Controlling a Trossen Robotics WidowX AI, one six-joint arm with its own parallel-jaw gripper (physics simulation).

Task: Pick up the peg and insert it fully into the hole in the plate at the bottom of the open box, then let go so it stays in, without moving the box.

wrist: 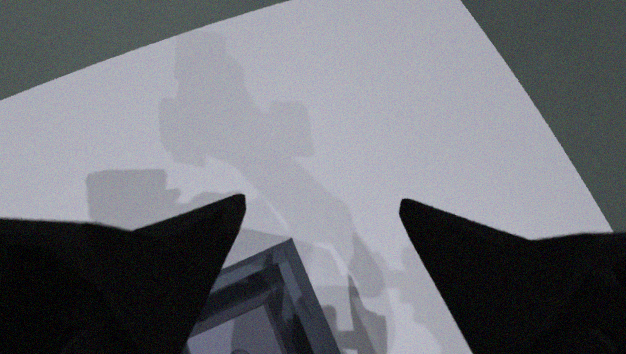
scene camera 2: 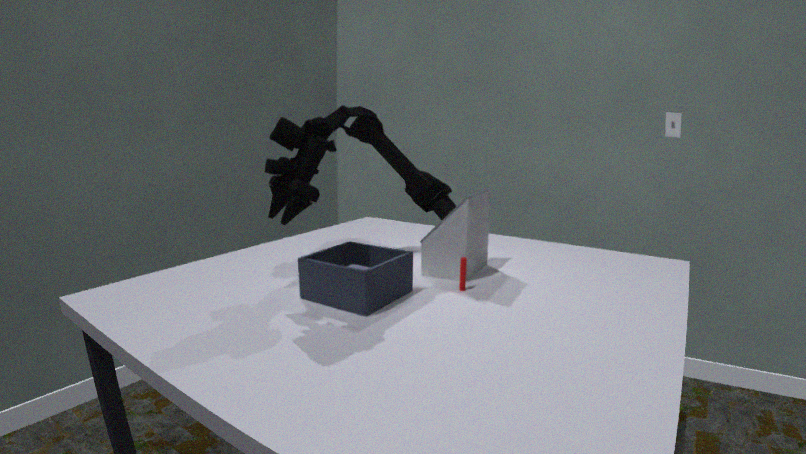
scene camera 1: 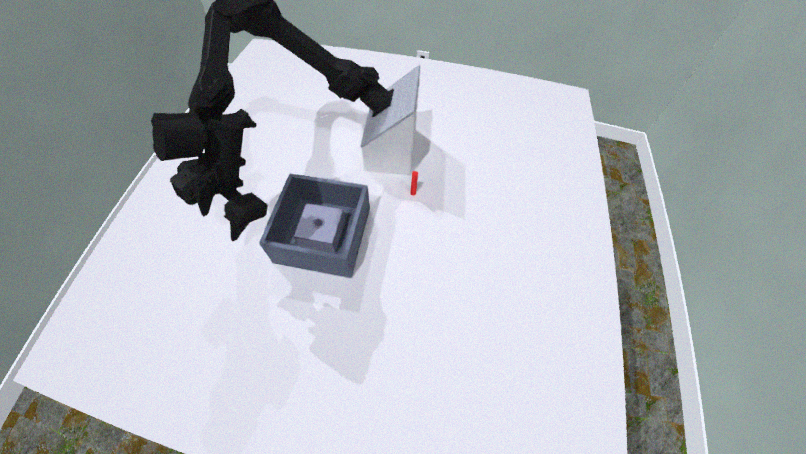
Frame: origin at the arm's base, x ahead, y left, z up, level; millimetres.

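Seen in the pictures: gripper, fingertip midpoint: [wrist: 323, 204] [scene camera 2: 276, 221] [scene camera 1: 219, 227]; arm's base at its link origin: [scene camera 2: 453, 218] [scene camera 1: 383, 103].
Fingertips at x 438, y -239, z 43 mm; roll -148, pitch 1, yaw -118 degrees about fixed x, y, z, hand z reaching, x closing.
Observation:
Offsets run from my fingertips to a thing's top centre. "spot": to the spot under its first point. Level surfaces: height alone.
A red peg @(dx -267, dy +344, dz -101 mm) [scene camera 1: 413, 183] [scene camera 2: 463, 274] stands upright on the table, right of the open box; it does not show in the wrist view. The dark blue-grey box @(dx -109, dy +144, dz -83 mm) [scene camera 1: 310, 263] [scene camera 2: 332, 284] [wrist: 309, 295] holds a pale square plate @(dx -109, dy +144, dz -120 mm) [scene camera 1: 327, 234] [wrist: 212, 340] at its bottom. The plate has a round dark hole @(spot: dx -117, dy +139, dz -136 mm) [scene camera 1: 318, 222] in its middle. In the wrist view the hole is mostly cut off by the lower edge. My gripper [scene camera 1: 219, 226] [scene camera 2: 277, 220] [wrist: 323, 204] is open and empty. It hangs in the air above the box's height, left of the box in both scene views.
A grey wedge-shaped block [scene camera 1: 389, 155] [scene camera 2: 445, 256] with a sloping top stands behind the peg and close to it, at the arm's base. The white table @(dz -181 mm) [scene camera 1: 507, 281] [scene camera 2: 535, 349] [wrist: 375, 75] carries shadows of the arm. Its far edges show in the wrist view.

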